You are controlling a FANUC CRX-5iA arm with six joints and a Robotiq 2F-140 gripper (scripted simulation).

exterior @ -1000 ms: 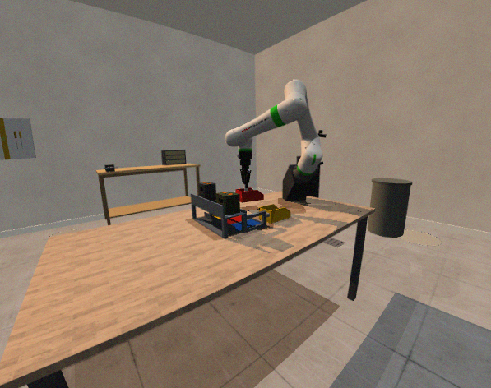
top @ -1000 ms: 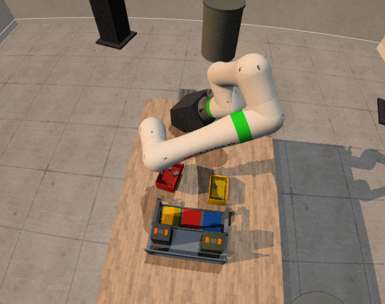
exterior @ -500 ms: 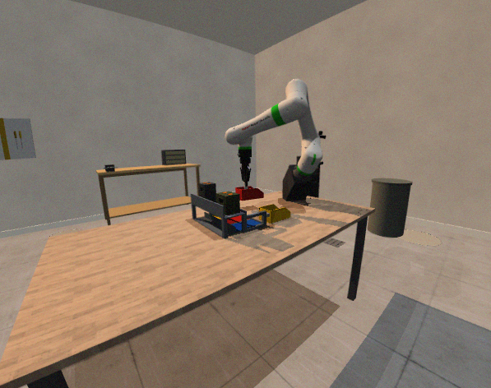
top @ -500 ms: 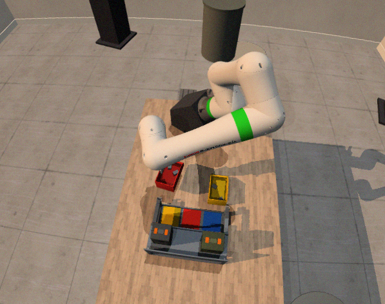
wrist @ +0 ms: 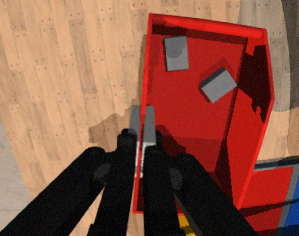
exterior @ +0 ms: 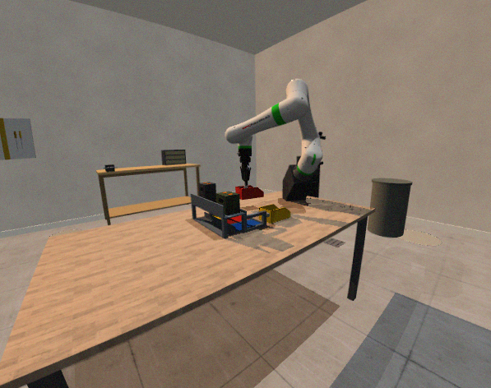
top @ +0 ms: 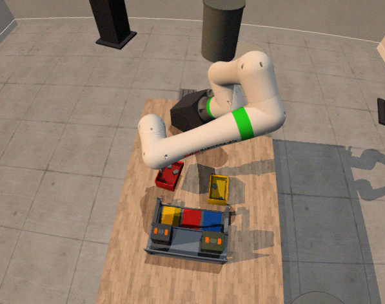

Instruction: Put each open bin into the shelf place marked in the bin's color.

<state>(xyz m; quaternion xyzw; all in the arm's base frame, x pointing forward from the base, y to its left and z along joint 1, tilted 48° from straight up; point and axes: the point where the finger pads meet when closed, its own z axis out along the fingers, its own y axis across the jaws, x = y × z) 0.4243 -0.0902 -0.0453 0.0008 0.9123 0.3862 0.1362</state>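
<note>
My hand is 50 mm to the right of the red bin, 40 mm above it and 10 mm past it. Also, from my hand: yellow bin 310 mm to the left, 120 mm below, 60 mm behind; then red mark 250 mm to the left, 180 mm ahead, 150 mm below; then yellow mark 220 mm ahead, 150 mm to the left, 150 mm below.
</note>
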